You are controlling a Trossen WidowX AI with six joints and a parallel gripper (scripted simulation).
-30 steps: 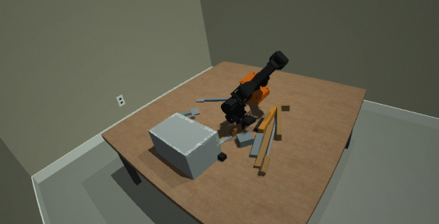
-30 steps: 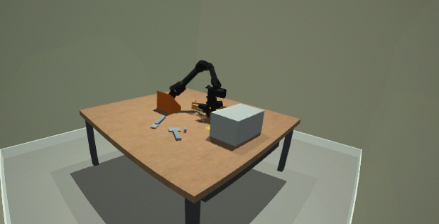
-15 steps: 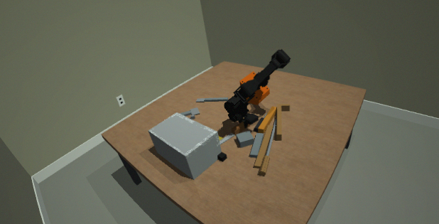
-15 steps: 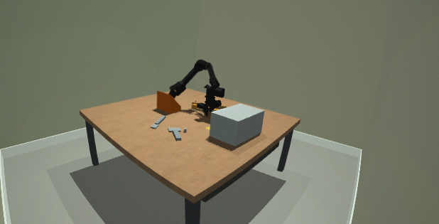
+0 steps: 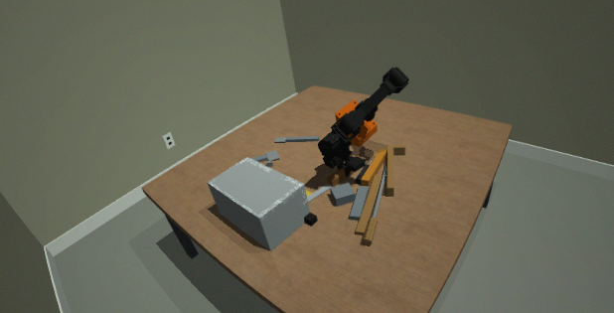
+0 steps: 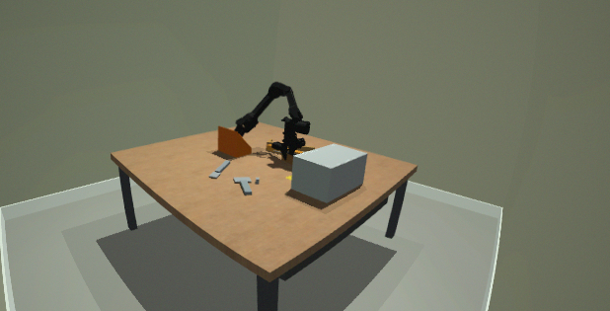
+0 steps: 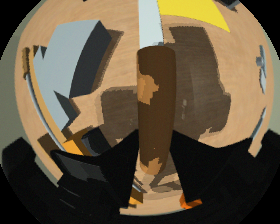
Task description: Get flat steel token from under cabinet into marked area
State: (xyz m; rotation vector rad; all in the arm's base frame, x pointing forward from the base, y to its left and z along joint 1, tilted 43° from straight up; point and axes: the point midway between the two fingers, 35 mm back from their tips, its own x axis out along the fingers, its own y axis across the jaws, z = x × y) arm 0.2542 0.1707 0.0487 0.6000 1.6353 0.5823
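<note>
My gripper tip is 110 mm past the orange bar, 70 mm to the right of it and 10 mm below it. From my gripper tip the other things lie so: grey block: 100 mm ahead, 80 mm to the left, 10 mm above; then wooden stick: 180 mm to the left, 60 mm ahead; then grey t-piece: 380 mm to the right, 130 mm ahead.
</note>
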